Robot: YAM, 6 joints.
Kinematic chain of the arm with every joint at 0, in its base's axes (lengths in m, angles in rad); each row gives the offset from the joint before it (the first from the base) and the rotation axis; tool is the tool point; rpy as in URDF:
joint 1: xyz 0 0 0.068 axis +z
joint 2: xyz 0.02 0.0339 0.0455 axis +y
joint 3: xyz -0.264 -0.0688 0 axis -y
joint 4: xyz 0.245 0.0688 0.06 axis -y
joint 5: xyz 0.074 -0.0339 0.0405 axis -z
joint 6: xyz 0.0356 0 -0.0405 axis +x
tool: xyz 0 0 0 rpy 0 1.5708 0
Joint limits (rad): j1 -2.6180..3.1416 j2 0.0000..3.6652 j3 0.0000..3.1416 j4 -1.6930..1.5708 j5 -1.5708..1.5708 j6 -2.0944..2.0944
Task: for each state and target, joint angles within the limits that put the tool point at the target. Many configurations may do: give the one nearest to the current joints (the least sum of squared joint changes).
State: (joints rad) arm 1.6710 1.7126 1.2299 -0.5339 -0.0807 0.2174
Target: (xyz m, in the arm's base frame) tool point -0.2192 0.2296 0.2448
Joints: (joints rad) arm 2.3157 1.5366 1.1387 -0.6203 -0.1551 0.2174
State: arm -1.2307 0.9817 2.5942 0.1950 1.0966 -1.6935
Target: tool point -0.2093 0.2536 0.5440
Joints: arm -0.9855 0.4520 2.1773 -0.0035 1.3064 -1.6935
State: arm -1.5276 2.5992 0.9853 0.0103 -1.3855 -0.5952
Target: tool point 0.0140 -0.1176 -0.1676
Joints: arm -1.7458 3.1180 0.8307 0.0009 -1.2954 -0.5952
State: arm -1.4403 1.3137 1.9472 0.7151 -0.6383 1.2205
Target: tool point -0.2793 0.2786 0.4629
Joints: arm -0.7250 0.2208 1.8236 1.0360 -0.7142 1.2205
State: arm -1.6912 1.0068 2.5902 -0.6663 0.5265 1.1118
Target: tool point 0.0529 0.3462 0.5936
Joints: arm -1.7670 0.7992 2.8714 -0.3556 0.4539 1.1118
